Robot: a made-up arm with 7 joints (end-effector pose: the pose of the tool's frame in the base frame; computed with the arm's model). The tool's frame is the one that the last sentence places.
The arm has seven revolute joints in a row. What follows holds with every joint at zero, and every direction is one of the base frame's. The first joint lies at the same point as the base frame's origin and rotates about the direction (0.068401, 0.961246, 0.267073), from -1.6 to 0.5 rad. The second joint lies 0.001 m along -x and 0.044 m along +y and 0.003 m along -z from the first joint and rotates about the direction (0.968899, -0.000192, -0.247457), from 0 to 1.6 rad. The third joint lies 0.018 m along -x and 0.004 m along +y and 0.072 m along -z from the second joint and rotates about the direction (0.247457, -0.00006, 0.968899), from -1.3 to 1.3 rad. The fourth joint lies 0.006 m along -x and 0.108 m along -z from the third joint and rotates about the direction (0.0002, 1, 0.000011), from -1.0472 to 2.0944 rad. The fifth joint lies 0.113 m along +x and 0.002 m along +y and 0.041 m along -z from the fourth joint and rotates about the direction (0.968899, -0.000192, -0.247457), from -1.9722 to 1.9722 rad. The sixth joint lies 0.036 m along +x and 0.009 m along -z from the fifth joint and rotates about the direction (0.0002, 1, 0.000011), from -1.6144 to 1.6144 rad. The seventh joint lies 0.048 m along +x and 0.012 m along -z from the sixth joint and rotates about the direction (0.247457, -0.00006, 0.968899), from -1.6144 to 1.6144 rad. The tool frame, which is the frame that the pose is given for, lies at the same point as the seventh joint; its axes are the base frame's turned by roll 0, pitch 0.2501 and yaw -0.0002 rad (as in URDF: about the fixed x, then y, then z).
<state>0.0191 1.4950 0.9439 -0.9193 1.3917 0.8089 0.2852</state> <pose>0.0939 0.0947 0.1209 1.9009 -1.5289 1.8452</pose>
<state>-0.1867 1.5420 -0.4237 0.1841 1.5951 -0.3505 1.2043</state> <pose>0.1982 0.2598 -0.1250 2.1660 -1.2842 -0.9531</pose>
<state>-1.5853 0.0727 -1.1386 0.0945 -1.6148 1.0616 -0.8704</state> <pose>0.1705 -0.1981 -0.0490 0.0669 1.2615 -2.4694</pose>
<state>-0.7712 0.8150 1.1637 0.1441 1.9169 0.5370 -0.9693</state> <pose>0.1217 0.3262 0.0446 0.7720 1.1434 1.2591</pose>
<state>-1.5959 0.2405 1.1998 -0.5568 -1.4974 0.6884 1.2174</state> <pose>0.1435 0.1763 0.1231 -1.6343 -0.7243 0.0174</pose>
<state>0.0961 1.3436 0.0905 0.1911 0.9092 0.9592 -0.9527</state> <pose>0.1715 0.3063 -0.0678 1.4717 1.7145 0.4280</pose>
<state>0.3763 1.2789 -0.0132 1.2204 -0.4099 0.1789 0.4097</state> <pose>-0.0421 0.4116 -0.1151 1.3436 1.3897 1.1874</pose>
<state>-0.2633 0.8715 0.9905 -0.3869 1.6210 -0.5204 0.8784</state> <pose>0.1517 0.2316 0.0480 2.4787 -1.3933 0.9513</pose>
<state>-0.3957 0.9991 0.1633 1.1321 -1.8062 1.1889 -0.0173</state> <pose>0.1597 0.3007 -0.1930 -1.3761 0.9742 0.3550</pose>
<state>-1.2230 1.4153 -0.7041 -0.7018 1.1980 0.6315 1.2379</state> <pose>0.2012 0.0336 0.0727 1.0933 -2.4998 1.1418</pose>
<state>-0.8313 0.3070 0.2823 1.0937 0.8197 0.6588 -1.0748</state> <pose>0.2798 0.1539 -0.2454 0.1693 1.4586 -0.5754</pose>
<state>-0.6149 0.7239 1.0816 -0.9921 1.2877 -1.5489 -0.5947</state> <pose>0.1016 0.1163 0.0419 -2.9373 0.3207 -0.1548</pose>
